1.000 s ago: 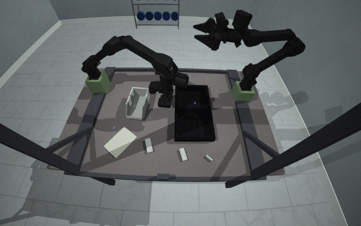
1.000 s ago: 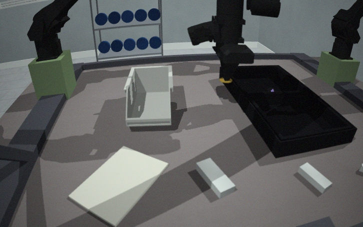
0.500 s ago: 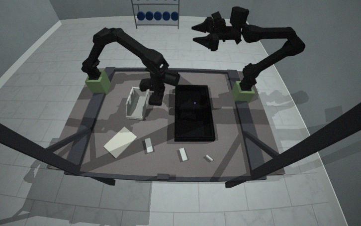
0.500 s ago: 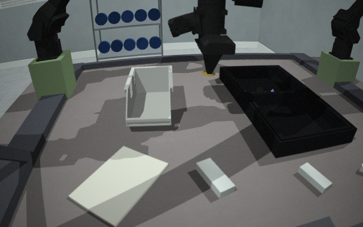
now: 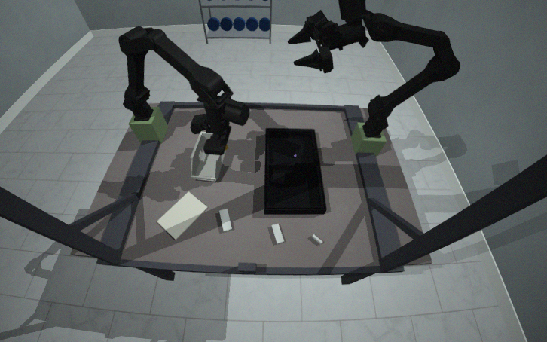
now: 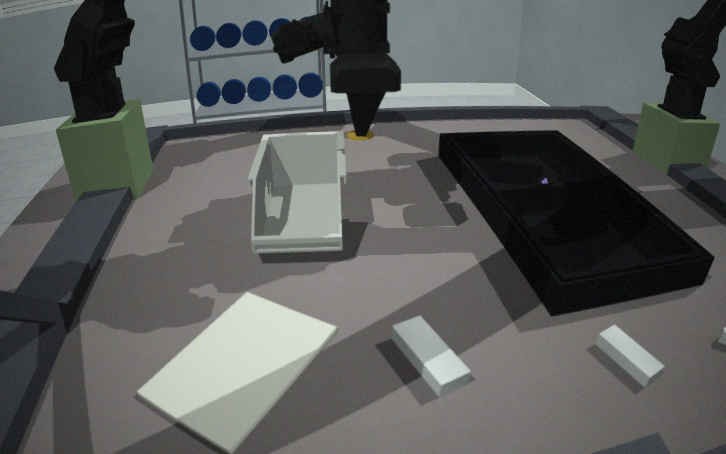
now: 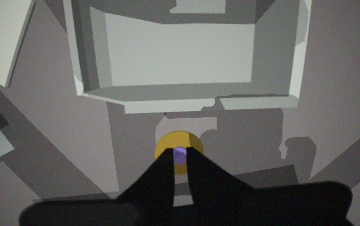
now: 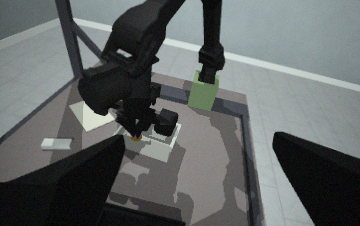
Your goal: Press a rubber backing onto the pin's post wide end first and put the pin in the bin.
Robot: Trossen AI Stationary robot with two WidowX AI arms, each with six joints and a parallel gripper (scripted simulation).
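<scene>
My left gripper is now 10 mm short of the white bin, 70 mm to the right of it and 100 mm above it. Also, from my left hand: yellow pin (30 mm below); then cream flat plate (220 mm behind, 120 mm to the left, 140 mm below); then black tray (10 mm behind, 250 mm to the right, 120 mm below).
</scene>
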